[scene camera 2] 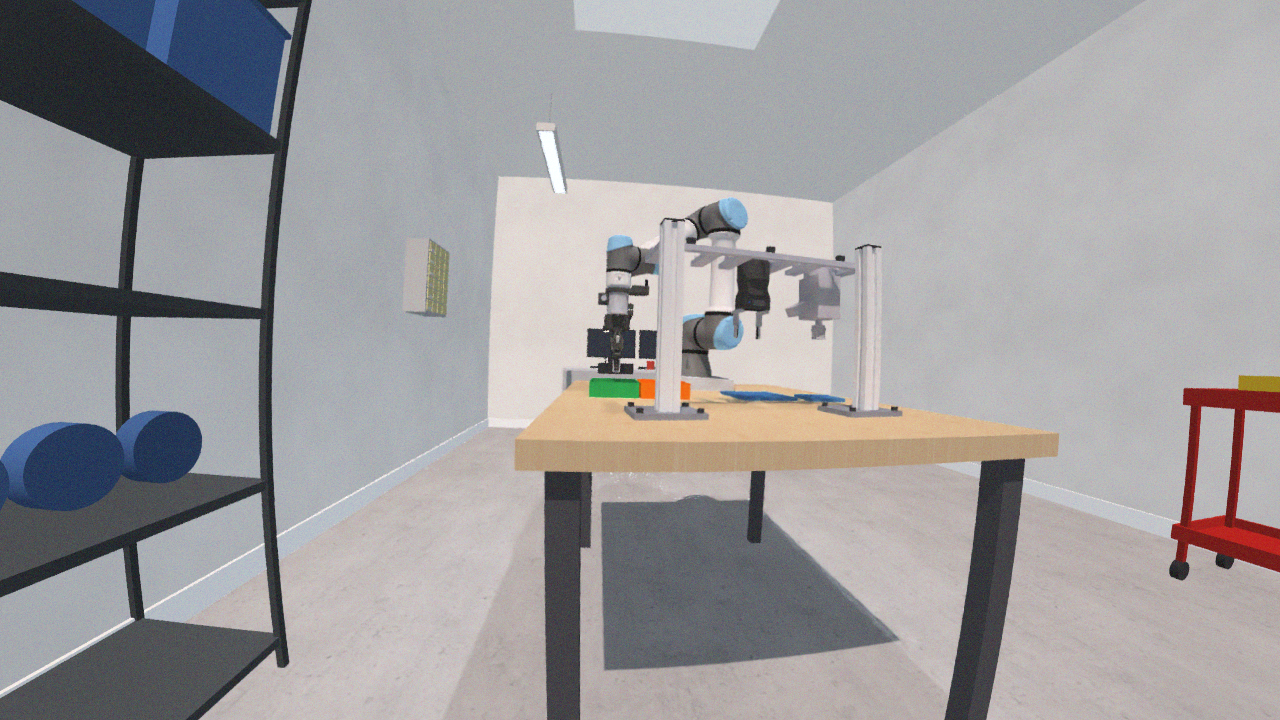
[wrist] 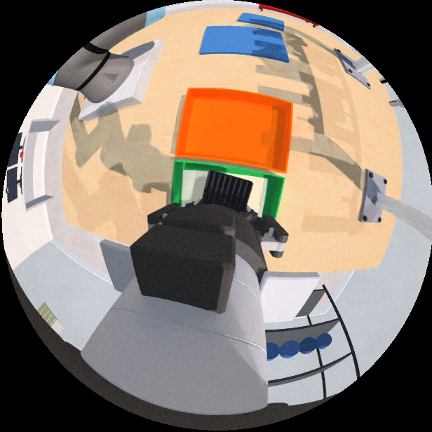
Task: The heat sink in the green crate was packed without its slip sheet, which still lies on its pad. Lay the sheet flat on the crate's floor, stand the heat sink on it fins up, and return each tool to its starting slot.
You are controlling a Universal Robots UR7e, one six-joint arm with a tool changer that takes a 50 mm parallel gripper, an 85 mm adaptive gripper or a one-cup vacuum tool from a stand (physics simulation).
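Places are measured from the arm's base along level axes (x down, y left, z ahead), in centimetres.
Pixels of known places: hand, tool point: (scene camera 2: 617,309); arm's base, link origin: (scene camera 2: 691,375).
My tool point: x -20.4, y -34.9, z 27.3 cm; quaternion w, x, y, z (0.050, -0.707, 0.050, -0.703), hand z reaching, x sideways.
Observation:
For each thing: its top centre in the pictures, then the offset to it from my tool point. "*": a spot on its surface instead.
- black heat sink, surface spot: (scene camera 2: 614,368) * dz +4.3, dx +17.4, dy -1.2 cm
- green crate, top centre: (scene camera 2: 638,380) dz +1.1, dx +21.0, dy +6.6 cm
- grey vacuum tool, surface spot: (scene camera 2: 816,300) * dz +38.3, dx -0.6, dy +40.0 cm
- large pad, surface spot: (scene camera 2: 759,395) * dz +11.6, dx +24.3, dy +41.4 cm
- small pad, surface spot: (scene camera 2: 819,397) * dz +18.5, dx +24.3, dy +57.9 cm
The black heat sink (scene camera 2: 614,368) (wrist: 228,190) is held fins up just above the green crate (scene camera 2: 614,387) (wrist: 274,197). My gripper (scene camera 2: 615,360) (wrist: 227,206), the adaptive one, is shut on it; its fingertips are mostly hidden in the wrist view. A pale slip sheet (wrist: 191,187) lies on the crate's floor, partly hidden by the heat sink and gripper. On the stand hang a black two-finger gripper (scene camera 2: 752,291) and a grey vacuum tool (scene camera 2: 816,300).
The orange crate (scene camera 2: 664,389) (wrist: 227,127) sits against the green crate. Two blue pads lie beyond it, a large pad (scene camera 2: 759,395) (wrist: 225,41) and a small pad (scene camera 2: 819,397) (wrist: 260,21). The tool stand (scene camera 2: 669,322) (wrist: 372,196) has upright posts on the table (scene camera 2: 787,445) (wrist: 325,240).

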